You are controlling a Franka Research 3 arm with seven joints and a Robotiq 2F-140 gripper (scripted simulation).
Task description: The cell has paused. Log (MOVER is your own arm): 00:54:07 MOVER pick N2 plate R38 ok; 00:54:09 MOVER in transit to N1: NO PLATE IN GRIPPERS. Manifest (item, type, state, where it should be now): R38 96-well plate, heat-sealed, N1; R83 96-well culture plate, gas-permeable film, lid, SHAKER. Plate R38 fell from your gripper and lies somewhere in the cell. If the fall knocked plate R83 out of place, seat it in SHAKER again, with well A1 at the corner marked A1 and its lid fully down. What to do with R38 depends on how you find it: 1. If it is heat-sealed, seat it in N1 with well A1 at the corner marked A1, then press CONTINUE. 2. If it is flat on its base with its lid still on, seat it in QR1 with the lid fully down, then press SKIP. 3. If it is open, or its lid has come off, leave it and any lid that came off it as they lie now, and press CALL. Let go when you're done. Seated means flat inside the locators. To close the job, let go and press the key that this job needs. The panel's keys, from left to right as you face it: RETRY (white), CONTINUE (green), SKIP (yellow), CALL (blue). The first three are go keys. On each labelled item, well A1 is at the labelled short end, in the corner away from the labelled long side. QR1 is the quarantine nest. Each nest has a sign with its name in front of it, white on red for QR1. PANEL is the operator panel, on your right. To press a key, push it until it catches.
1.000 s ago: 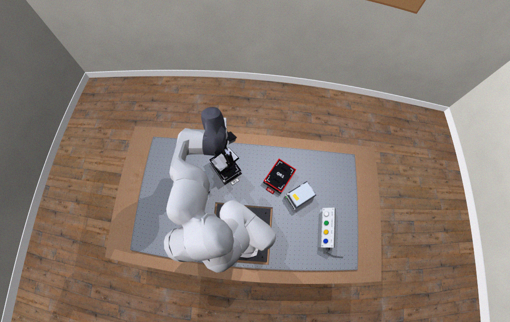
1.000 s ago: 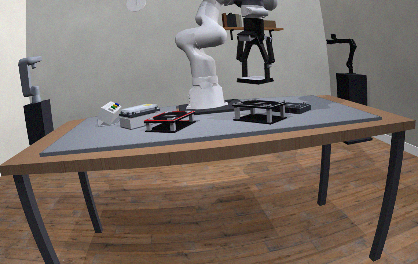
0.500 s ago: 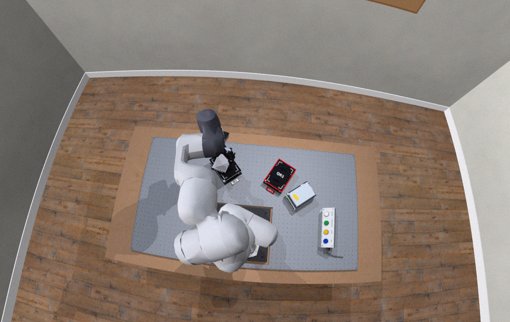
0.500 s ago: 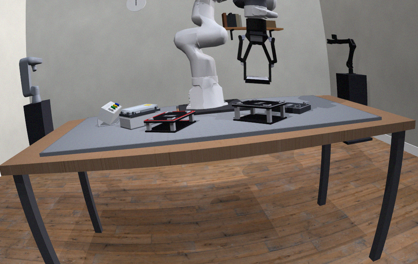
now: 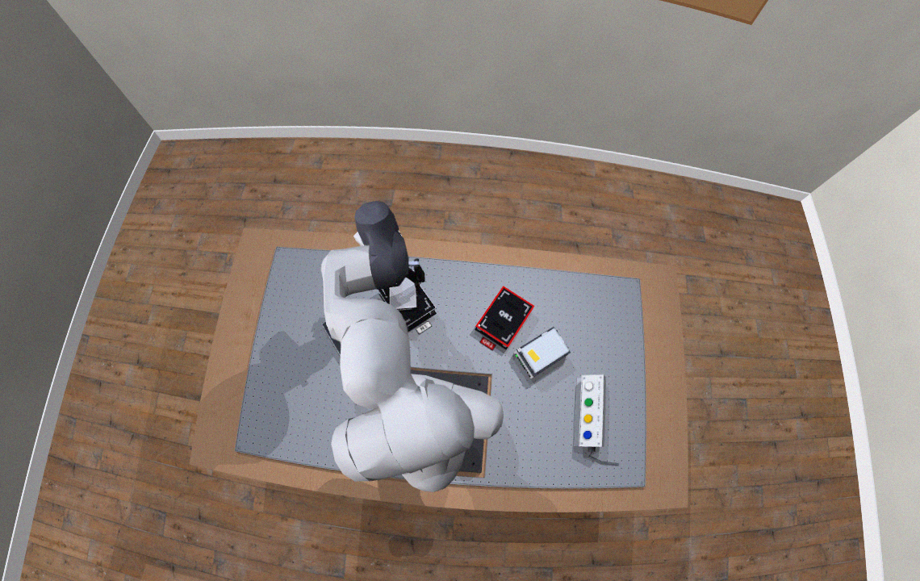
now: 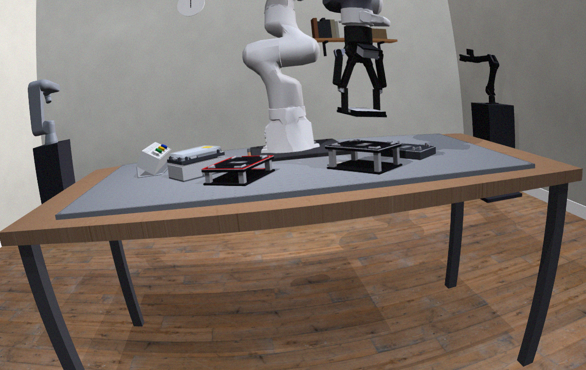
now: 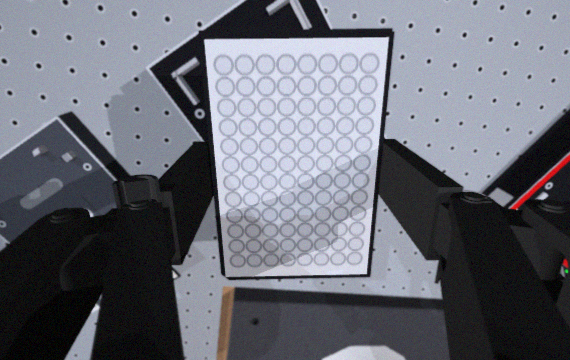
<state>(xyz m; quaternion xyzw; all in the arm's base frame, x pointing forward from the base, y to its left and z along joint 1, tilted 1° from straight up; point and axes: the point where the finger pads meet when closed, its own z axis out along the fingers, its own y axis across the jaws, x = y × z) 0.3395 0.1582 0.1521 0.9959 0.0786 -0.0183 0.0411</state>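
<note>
Right now my hand is 1 cm short of the N1 nest and 11 cm above it. Also, from my hand: QR1 nest: 2 cm behind, 32 cm to the right, 13 cm below; then plate R38: 2 cm below; then retry key: 23 cm behind, 59 cm to the right, 10 cm below.
</note>
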